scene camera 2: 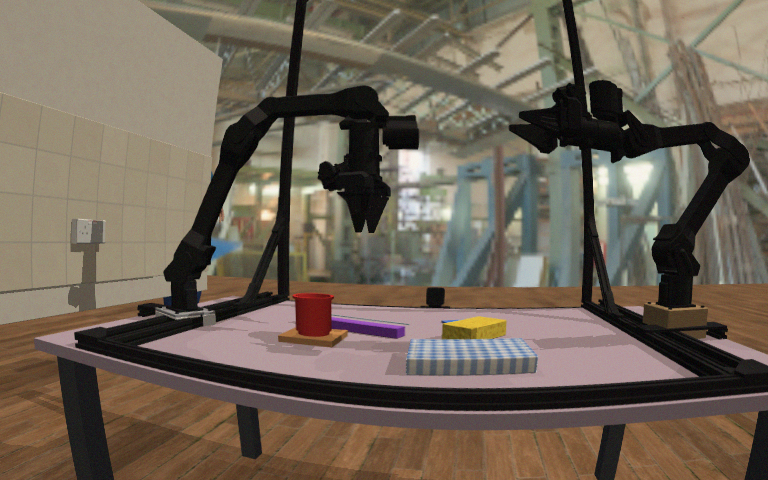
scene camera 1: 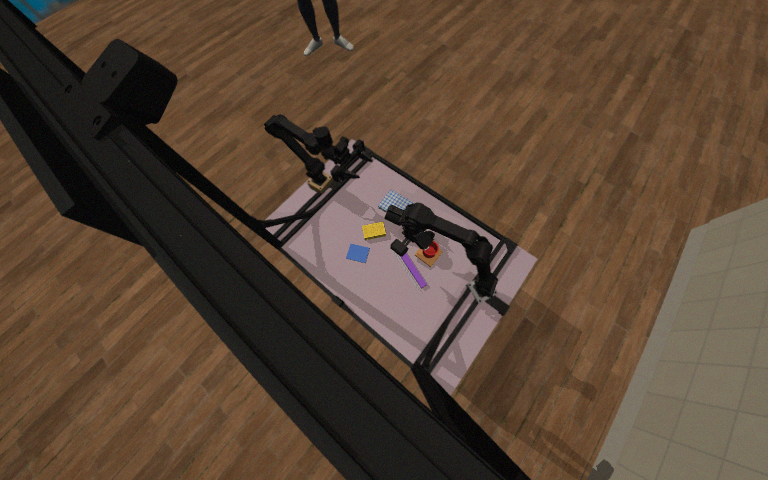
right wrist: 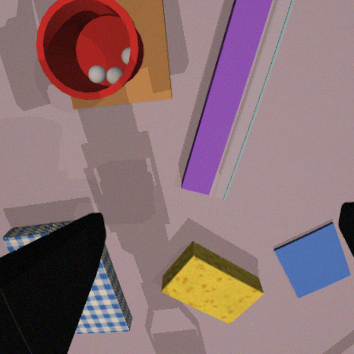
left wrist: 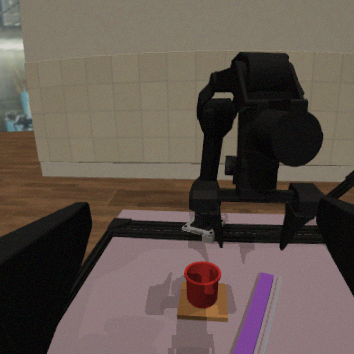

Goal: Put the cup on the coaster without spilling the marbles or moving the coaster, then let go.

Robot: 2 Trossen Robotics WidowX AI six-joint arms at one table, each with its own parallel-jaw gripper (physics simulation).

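Frame: origin at the left arm's base, x ahead, y right, z down, level; centimetres.
Seen in the pictures: left gripper, between the fingertips: (scene camera 2: 513, 121) (scene camera 1: 366, 169) (left wrist: 205, 211); right gripper, between the fingertips: (scene camera 2: 365, 232) (scene camera 1: 409, 241) (right wrist: 222, 219) (left wrist: 250, 247); left arm's base, origin of its link: (scene camera 2: 675, 305) (scene camera 1: 319, 179); right arm's base, origin of its link: (scene camera 2: 184, 309) (scene camera 1: 482, 288) (left wrist: 203, 223).
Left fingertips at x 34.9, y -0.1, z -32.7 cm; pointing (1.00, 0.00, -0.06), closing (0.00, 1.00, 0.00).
Observation:
Offsets run from my left fingertips to a thing's middle. "spot": to the spot under its first point.
The red cup {dx +34.6, dy +3.0, dz +34.1 cm} (scene camera 1: 430, 249) (scene camera 2: 313, 314) (left wrist: 202, 296) (right wrist: 107, 42) stands upright on the orange-brown square coaster {dx +34.7, dy +3.2, dz +38.0 cm} (scene camera 2: 286, 337) (left wrist: 219, 314) (right wrist: 154, 55). Three grey marbles {dx +32.9, dy +1.6, dz +36.0 cm} (right wrist: 96, 74) lie inside at the cup's bottom in the right wrist view. My right gripper (scene camera 2: 365, 230) (left wrist: 250, 247) (right wrist: 222, 219) is open and empty, well above the table and apart from the cup. In the right wrist view the cup is at the top left, beyond the fingers. My left gripper (scene camera 2: 515, 120) is open and empty, high at the other side of the table, far from the cup.
A purple bar {dx +29.8, dy +14.2, dz +37.6 cm} (scene camera 1: 415, 270) (scene camera 2: 368, 327) (left wrist: 255, 312) (right wrist: 225, 100) lies beside the coaster. A yellow sponge {dx +5.6, dy +7.9, dz +37.1 cm} (scene camera 1: 373, 230) (scene camera 2: 474, 327) (right wrist: 215, 290), a blue square {spot: dx +5.2, dy +22.1, dz +38.2 cm} (scene camera 1: 357, 253) (right wrist: 314, 260) and a blue-checked block {dx +8.6, dy -10.5, dz +37.3 cm} (scene camera 1: 394, 200) (scene camera 2: 471, 356) (right wrist: 106, 307) lie farther off. A black frame (scene camera 2: 339, 387) borders the table.

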